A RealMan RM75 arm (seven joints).
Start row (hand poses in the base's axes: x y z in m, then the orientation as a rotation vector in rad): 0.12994, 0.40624, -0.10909, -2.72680, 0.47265, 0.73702
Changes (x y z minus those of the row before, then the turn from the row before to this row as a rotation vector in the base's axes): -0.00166, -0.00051, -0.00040, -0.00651, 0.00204, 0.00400; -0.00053, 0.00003, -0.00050, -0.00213, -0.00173, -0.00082; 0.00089, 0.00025, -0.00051, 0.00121, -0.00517, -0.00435; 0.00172, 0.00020, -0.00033, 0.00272, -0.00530, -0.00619; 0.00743, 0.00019, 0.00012, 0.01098, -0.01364, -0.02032; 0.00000, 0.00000, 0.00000, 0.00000, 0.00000, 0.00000; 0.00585, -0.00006, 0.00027, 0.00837, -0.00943, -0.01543; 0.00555, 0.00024, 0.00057, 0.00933, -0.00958, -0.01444; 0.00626, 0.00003, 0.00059, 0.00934, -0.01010, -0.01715; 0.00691, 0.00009, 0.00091, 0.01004, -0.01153, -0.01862; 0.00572, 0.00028, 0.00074, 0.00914, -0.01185, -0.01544; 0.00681, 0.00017, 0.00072, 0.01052, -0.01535, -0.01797; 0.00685, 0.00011, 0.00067, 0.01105, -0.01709, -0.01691; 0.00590, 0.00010, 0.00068, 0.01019, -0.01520, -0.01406; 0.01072, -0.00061, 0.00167, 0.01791, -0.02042, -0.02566
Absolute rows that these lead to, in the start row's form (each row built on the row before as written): 0.12828, 0.40573, -0.10949, -2.73406, 0.47100, 0.74062; 0.12775, 0.40576, -0.10999, -2.73610, 0.47277, 0.73791; 0.12864, 0.40601, -0.11050, -2.73434, 0.47685, 0.72964; 0.13036, 0.40621, -0.11083, -2.73038, 0.48260, 0.72080; 0.13779, 0.40640, -0.11071, -2.71443, 0.50112, 0.69724; 0.13779, 0.40640, -0.11071, -2.71443, 0.50112, 0.69724; 0.14364, 0.40634, -0.11044, -2.70192, 0.51522, 0.68072; 0.14919, 0.40658, -0.10987, -2.68886, 0.52738, 0.66440; 0.15545, 0.40661, -0.10928, -2.67456, 0.54279, 0.64670; 0.16236, 0.40670, -0.10837, -2.65905, 0.55922, 0.62679; 0.16808, 0.40698, -0.10763, -2.64566, 0.57167, 0.60734; 0.17489, 0.40715, -0.10691, -2.63023, 0.58556, 0.58270; 0.18174, 0.40726, -0.10624, -2.61479, 0.59714, 0.55626; 0.18764, 0.40736, -0.10556, -2.60095, 0.60587, 0.53324; 0.19836, 0.40675, -0.10389, -2.57514, 0.62413, 0.50113
